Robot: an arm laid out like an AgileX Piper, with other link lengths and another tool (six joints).
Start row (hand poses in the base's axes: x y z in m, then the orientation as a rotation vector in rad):
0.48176 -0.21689 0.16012 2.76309 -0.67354 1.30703
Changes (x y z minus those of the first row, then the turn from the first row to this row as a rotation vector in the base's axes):
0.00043 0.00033 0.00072 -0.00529 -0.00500 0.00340
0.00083 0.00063 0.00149 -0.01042 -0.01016 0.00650
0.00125 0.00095 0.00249 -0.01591 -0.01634 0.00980
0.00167 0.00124 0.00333 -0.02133 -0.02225 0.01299
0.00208 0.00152 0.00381 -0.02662 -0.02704 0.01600
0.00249 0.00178 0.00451 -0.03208 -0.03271 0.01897
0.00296 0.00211 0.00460 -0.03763 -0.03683 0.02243
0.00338 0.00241 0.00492 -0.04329 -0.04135 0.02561
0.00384 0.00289 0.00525 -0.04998 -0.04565 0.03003
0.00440 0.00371 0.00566 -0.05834 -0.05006 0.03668
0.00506 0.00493 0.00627 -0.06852 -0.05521 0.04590
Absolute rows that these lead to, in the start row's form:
0.48219 -0.21656 0.16084 2.75900 -0.66497 1.31483
0.48259 -0.21626 0.16161 2.75471 -0.65693 1.32279
0.48301 -0.21594 0.16261 2.74975 -0.64838 1.33224
0.48343 -0.21565 0.16345 2.74486 -0.64002 1.34123
0.48384 -0.21537 0.16393 2.74045 -0.63195 1.34853
0.48425 -0.21511 0.16463 2.73541 -0.62383 1.35706
0.48472 -0.21478 0.16472 2.73135 -0.61493 1.36338
0.48514 -0.21448 0.16504 2.72679 -0.60633 1.37020
0.48560 -0.21400 0.16537 2.72232 -0.59527 1.37683
0.48616 -0.21318 0.16578 2.71789 -0.57996 1.38385
0.48682 -0.21196 0.16639 2.71324 -0.55986 1.39221

